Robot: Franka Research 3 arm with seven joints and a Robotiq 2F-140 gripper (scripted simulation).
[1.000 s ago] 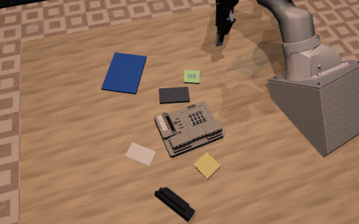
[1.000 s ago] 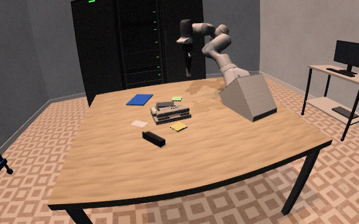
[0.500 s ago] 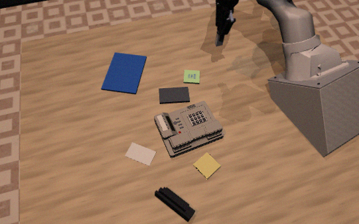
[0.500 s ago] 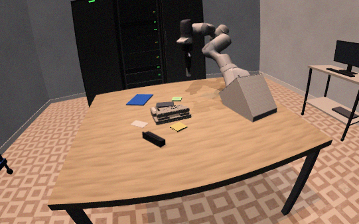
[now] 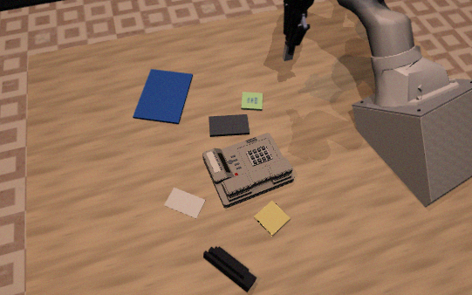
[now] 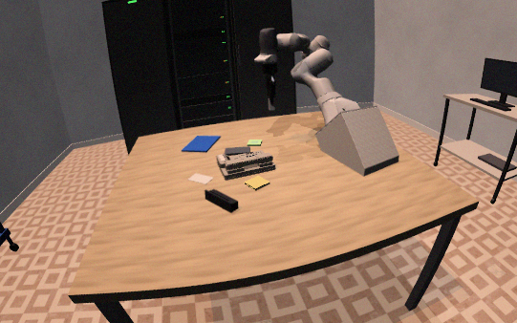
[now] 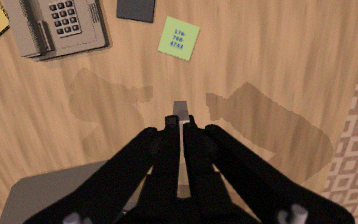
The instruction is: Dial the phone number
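The handset lies 18 cm ahead of my hand, 30 cm to the left of it and 16 cm below it. Also, from my hand: black stapler: 31 cm ahead, 50 cm to the left, 19 cm below; blue book: 38 cm ahead, 10 cm to the right, 20 cm below; white card: 39 cm ahead, 30 cm to the left, 20 cm below.
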